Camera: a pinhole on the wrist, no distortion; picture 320 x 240 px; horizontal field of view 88.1 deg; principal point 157.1 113.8 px. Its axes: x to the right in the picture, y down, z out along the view. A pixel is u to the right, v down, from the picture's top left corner.
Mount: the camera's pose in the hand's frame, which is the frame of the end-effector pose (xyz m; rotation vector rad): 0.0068 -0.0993 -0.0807 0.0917 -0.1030 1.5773
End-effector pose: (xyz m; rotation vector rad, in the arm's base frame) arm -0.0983 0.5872 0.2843 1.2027 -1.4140 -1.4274
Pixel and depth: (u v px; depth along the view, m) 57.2 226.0 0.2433
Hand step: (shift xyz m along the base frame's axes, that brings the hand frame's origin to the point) -0.0722 0.2105 -0.2684
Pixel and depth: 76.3 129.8 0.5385
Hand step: -0.3562 0.1859 -0.4476
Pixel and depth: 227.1 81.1 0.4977
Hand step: -0.4535 0.0125 0.0097
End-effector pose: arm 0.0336 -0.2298 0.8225 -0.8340 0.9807 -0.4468
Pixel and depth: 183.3 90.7 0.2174
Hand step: 0.1409 -0.0230 0.0935
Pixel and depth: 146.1 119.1 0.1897
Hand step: 0.0951 -0.0397 0.1375
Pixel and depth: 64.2 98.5 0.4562
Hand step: 0.3302 -0.1451 0.3951
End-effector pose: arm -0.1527 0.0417 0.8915 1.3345 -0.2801 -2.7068
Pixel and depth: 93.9 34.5 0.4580
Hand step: -0.4234 0.3207 -0.0329
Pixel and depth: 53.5 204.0 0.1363
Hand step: 0.0030 0.2140 0.0353
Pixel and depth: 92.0 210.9 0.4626
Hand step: -0.1253 0.4204 0.3446
